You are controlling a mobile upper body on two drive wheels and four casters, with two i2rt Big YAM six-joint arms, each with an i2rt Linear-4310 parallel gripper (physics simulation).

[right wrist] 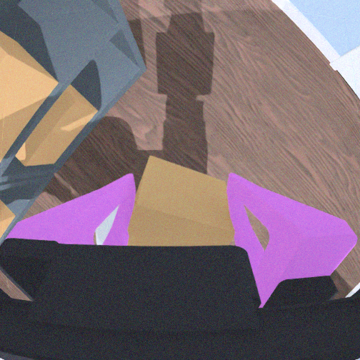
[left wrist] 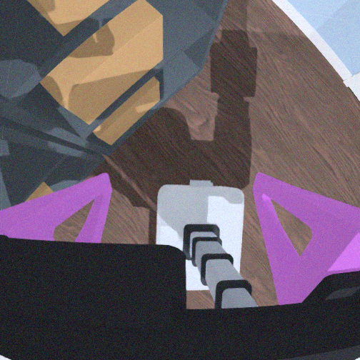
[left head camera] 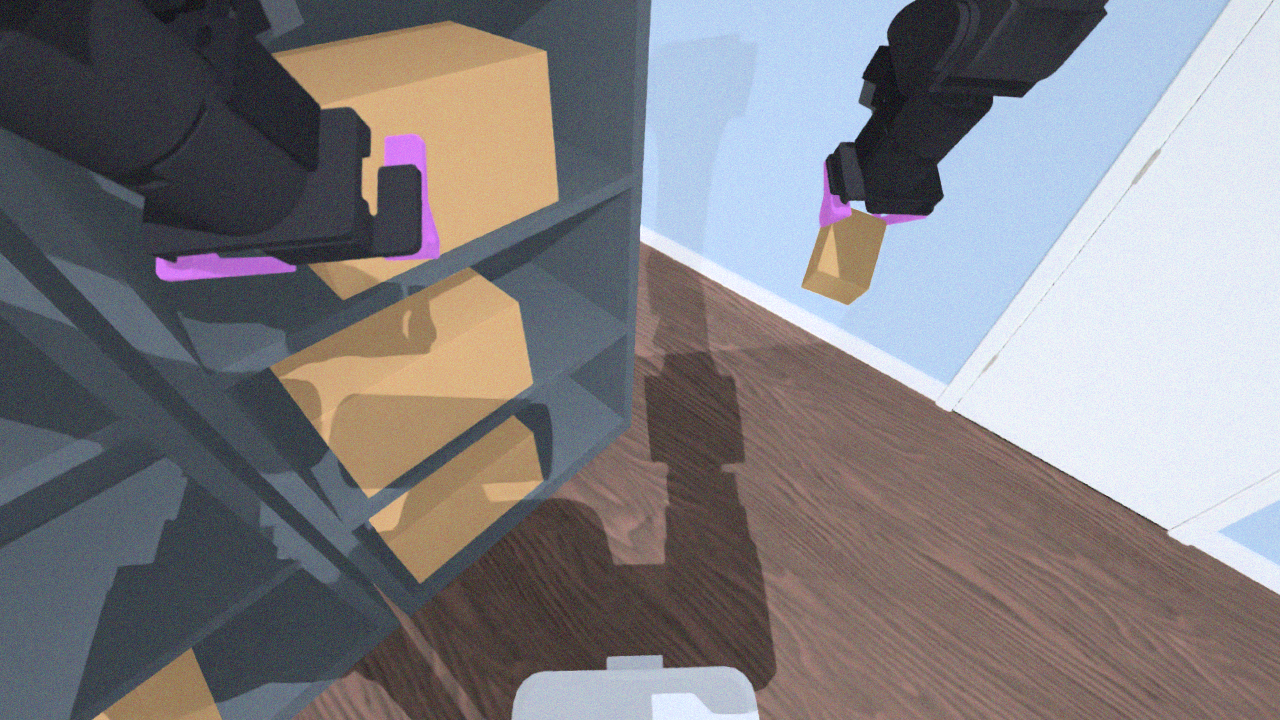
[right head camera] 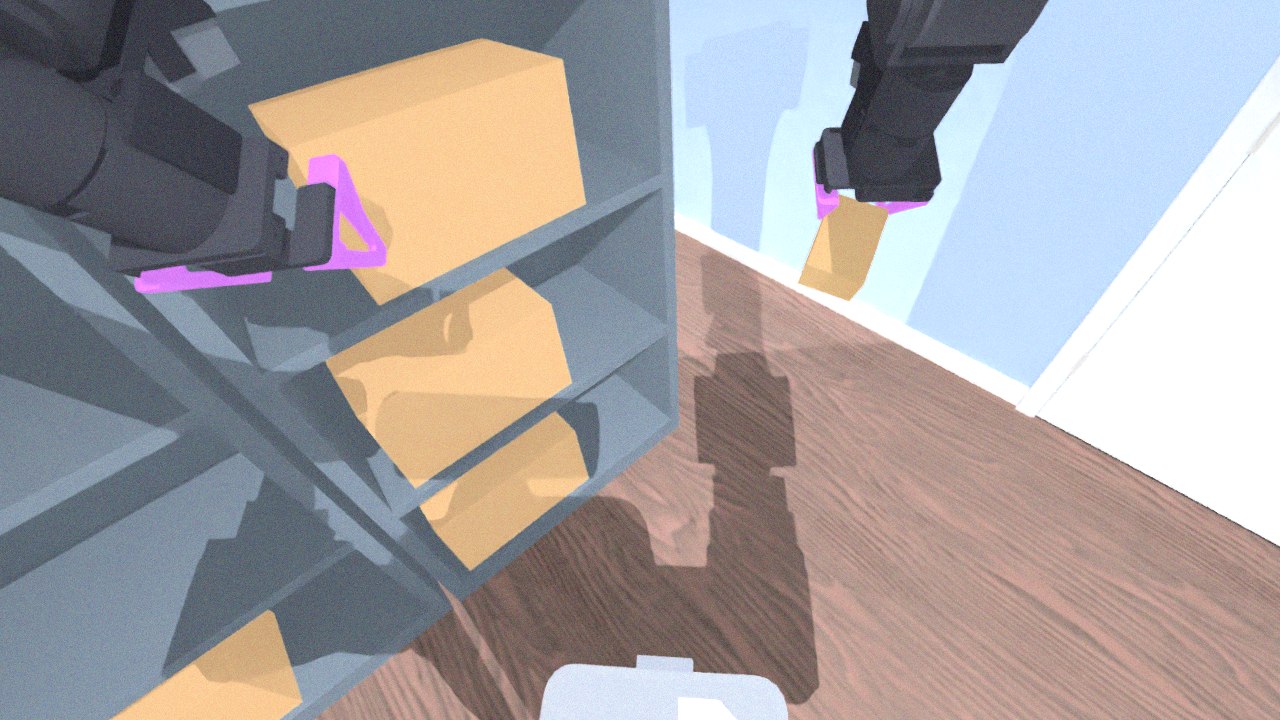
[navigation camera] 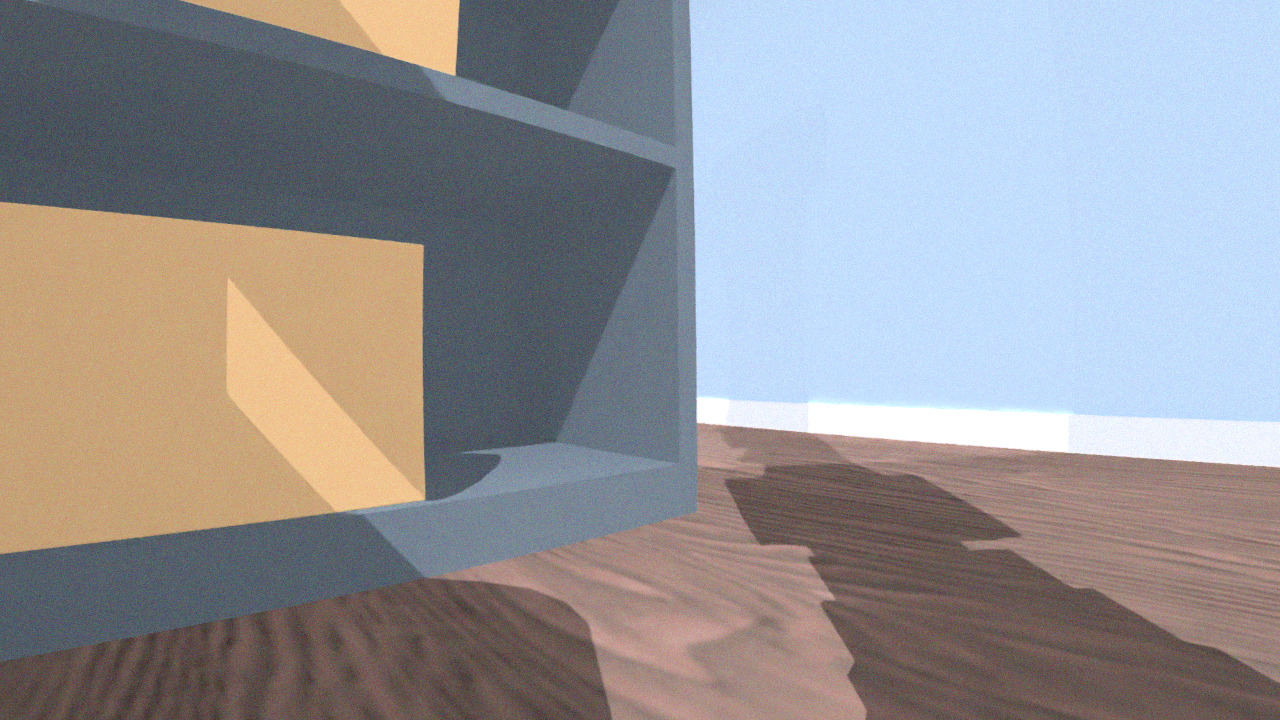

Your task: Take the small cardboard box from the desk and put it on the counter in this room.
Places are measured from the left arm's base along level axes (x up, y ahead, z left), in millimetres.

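Pixels of known places: left gripper, between the fingertips: [left head camera: 365, 255] [right head camera: 325, 265]; right gripper, between the fingertips: [left head camera: 846, 223] [right head camera: 847, 213].
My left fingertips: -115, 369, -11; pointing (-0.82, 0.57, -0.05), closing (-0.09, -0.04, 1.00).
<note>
Behind a point stands the place of what it marks, as x, y, z.
The small cardboard box [left head camera: 844, 257] @[-222, 533, -429] [right head camera: 842, 248] @[-221, 534, -433] [right wrist: 182, 205] is held between the magenta fingers of my right gripper [left head camera: 870, 217] @[-218, 600, -452] [right head camera: 863, 207] @[-218, 600, -452] [right wrist: 180, 181], which is shut on it. The box hangs tilted in the air, in front of the blue wall in both head camera views. My left gripper [left wrist: 181, 180] is open, with its fingers wide apart and no object between them. In the head camera views it is at the left, in front of the shelf unit. Neither the desk nor the counter shows in these views.
A grey shelf unit [left head camera: 640, 179] @[-442, 1154, -233] [right head camera: 671, 223] @[-556, 1152, -231] [navigation camera: 684, 268] @[-1054, 1143, -222] with several larger cardboard boxes stands close at the left. A blue wall [left head camera: 787, 116] @[-566, 1949, -810] [navigation camera: 984, 179] @[-719, 1750, -1016] is behind it. A white door [left head camera: 1136, 376] @[-932, 988, -1779] [right head camera: 1190, 376] @[-1009, 1066, -1699] is at the right. My white base [left head camera: 581, 694] @[-1150, 274, -108] shows at the bottom.
</note>
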